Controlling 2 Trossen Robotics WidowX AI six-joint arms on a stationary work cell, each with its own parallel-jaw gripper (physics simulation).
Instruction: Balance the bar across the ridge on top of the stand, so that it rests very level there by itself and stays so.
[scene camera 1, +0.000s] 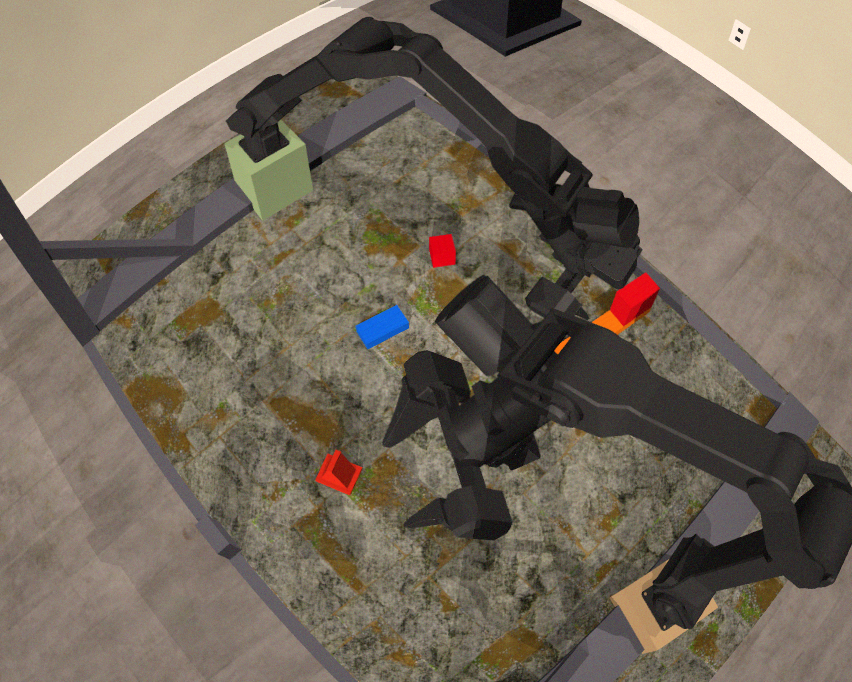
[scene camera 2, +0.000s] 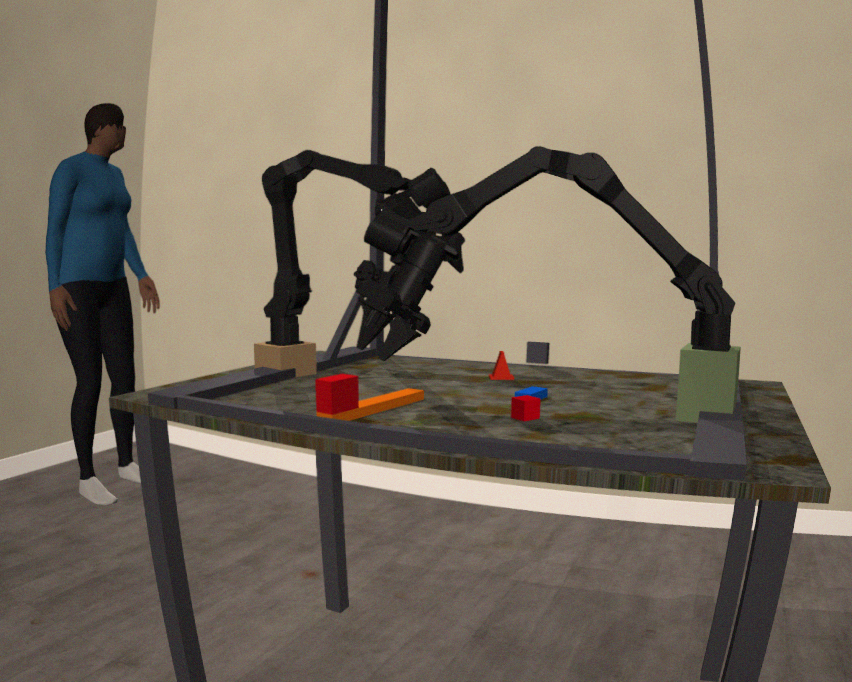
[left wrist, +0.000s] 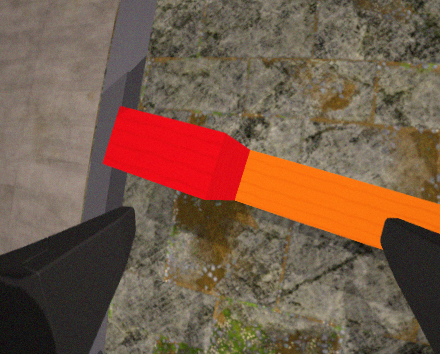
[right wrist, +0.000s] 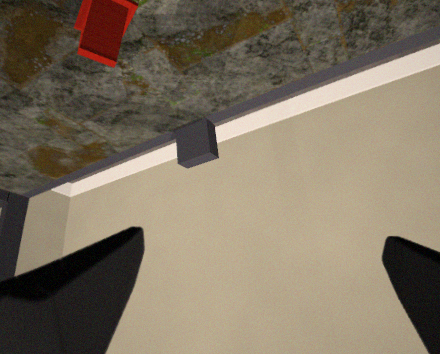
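Pixels of known places: left gripper, fingertip midpoint: (scene camera 1: 604, 291) (scene camera 2: 370, 354) (left wrist: 261, 225); right gripper, fingertip midpoint: (scene camera 1: 396, 485) (scene camera 2: 448, 268) (right wrist: 264, 244); left arm's base, link origin: (scene camera 1: 263, 143) (scene camera 2: 711, 348); right arm's base, link origin: (scene camera 1: 671, 599) (scene camera 2: 284, 343).
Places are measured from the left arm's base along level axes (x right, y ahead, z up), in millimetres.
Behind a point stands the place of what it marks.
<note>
The orange bar (scene camera 1: 612, 322) @(x -250, y 538, z -101 mm) (scene camera 2: 390, 403) @(x -179, y 515, z -108 mm) (left wrist: 310, 195) @(x -218, y 534, z -101 mm) lies on the table with a red block (scene camera 1: 634, 298) @(x -276, y 545, z -50 mm) (scene camera 2: 336, 393) @(x -314, y 524, z -69 mm) (left wrist: 165, 152) @(x -289, y 539, z -49 mm) on one end; arms hide part of it in scene camera 1. The small red stand (scene camera 1: 339, 472) @(x 190, y 487, z -81 mm) (scene camera 2: 501, 366) @(x 174, y 471, z -90 mm) (right wrist: 103, 32) @(x 183, y 484, z -83 mm) stands apart from it, its ridge bare. My left gripper (scene camera 2: 373, 352) @(x -228, y 520, z -20 mm) (left wrist: 261, 225) @(x -228, y 520, z -20 mm) is open and empty above the bar; its fingers are largely hidden in scene camera 1. My right gripper (scene camera 1: 397, 485) @(x 173, y 597, z 111 mm) (right wrist: 264, 244) @(x 173, y 597, z 111 mm) is open and empty, raised above the table and pointing toward the stand's side; it is mostly hidden in scene camera 2.
A blue block (scene camera 1: 382, 327) @(x 16, y 343, z -101 mm) (scene camera 2: 531, 393) @(x -15, y 327, z -101 mm) and a red cube (scene camera 1: 441, 250) @(x -122, y 299, z -84 mm) (scene camera 2: 525, 408) @(x -150, y 283, z -97 mm) lie on the table. The two arms cross close together above the bar's side. A dark frame rail (left wrist: 131, 27) @(x -371, y 628, z -97 mm) edges the table near the red block.
</note>
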